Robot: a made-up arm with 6 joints. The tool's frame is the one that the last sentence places. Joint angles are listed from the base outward.
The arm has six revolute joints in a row. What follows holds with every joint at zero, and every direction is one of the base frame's. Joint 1 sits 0.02 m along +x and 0.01 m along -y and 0.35 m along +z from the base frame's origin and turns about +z. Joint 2 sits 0.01 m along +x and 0.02 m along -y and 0.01 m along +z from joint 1 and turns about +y. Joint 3 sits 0.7 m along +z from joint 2 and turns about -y. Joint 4 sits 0.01 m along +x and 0.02 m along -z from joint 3 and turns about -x. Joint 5 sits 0.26 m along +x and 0.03 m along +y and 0.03 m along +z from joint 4 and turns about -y. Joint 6 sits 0.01 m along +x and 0.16 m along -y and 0.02 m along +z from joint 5 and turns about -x. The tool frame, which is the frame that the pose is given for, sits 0.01 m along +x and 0.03 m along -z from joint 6; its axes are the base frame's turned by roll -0.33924, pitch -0.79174 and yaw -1.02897 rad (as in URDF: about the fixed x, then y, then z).
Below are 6 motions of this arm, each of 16 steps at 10 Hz.
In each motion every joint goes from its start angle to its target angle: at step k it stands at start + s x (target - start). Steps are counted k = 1, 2, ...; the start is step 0. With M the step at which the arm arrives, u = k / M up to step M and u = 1 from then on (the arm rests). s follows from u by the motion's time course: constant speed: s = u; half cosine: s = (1 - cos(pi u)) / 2; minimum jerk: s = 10 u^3 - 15 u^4 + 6 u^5.
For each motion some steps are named. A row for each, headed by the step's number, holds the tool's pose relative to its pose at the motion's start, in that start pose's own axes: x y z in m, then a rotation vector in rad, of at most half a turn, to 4 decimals.
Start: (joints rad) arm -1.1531 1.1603 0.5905 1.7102 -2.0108 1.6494
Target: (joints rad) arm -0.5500 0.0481 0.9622 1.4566 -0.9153 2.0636
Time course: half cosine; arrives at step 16
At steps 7, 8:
7: -0.4213 0.2345 0.1879 -0.2459 0.5353 -0.4906
8: -0.4921 0.3088 0.2616 -0.3244 0.6882 -0.5837

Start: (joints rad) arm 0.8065 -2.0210 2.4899 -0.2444 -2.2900 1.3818
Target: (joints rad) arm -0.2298 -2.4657 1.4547 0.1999 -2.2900 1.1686
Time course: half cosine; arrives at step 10
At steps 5, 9, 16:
5: 0.2560 -0.1344 0.2387 0.1888 -0.2479 0.1998
9: 0.3176 -0.2929 0.5202 0.1493 -0.5253 0.4349
16: 0.3158 -0.3011 0.5341 0.1411 -0.5400 0.4459

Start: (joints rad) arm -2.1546 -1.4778 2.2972 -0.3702 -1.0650 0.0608
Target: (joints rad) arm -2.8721 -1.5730 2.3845 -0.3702 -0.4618 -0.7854
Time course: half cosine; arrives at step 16
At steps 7, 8, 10, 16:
7: -0.1355 0.1361 0.2118 0.4277 0.1046 0.0440
8: -0.1770 0.1593 0.2618 0.5352 0.1415 0.0763
10: -0.2663 0.1924 0.3562 0.7450 0.2271 0.1645
16: -0.4265 0.2100 0.4944 1.0672 0.4013 0.3740

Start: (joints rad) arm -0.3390 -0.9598 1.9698 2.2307 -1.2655 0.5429
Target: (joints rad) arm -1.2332 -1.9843 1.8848 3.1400 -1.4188 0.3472
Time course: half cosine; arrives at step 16
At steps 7, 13, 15, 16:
7: -0.0153 -0.1379 -0.4580 -0.2966 0.6294 -0.0424
13: -0.3519 -0.1941 -0.9589 -0.4327 1.3982 0.1489
15: -0.4182 -0.1799 -1.0137 -0.4293 1.4948 0.2014
16: -0.4268 -0.1776 -1.0203 -0.4284 1.5068 0.2086

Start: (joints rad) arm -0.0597 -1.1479 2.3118 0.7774 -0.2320 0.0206
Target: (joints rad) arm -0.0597 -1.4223 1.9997 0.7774 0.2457 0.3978
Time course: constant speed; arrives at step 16
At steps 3, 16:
3: 0.0370 0.0073 -0.0001 0.0251 -0.0906 -0.0588
16: 0.1994 0.0152 -0.0013 0.0878 -0.4561 -0.3577

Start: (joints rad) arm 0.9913 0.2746 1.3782 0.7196 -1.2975 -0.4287
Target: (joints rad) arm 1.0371 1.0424 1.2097 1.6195 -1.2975 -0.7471
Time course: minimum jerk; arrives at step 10
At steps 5, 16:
5: -0.1823 0.3296 0.0561 -0.4492 -0.1956 -0.1766
16: -0.4530 0.6226 -0.0193 -0.7127 -0.5835 -0.3670

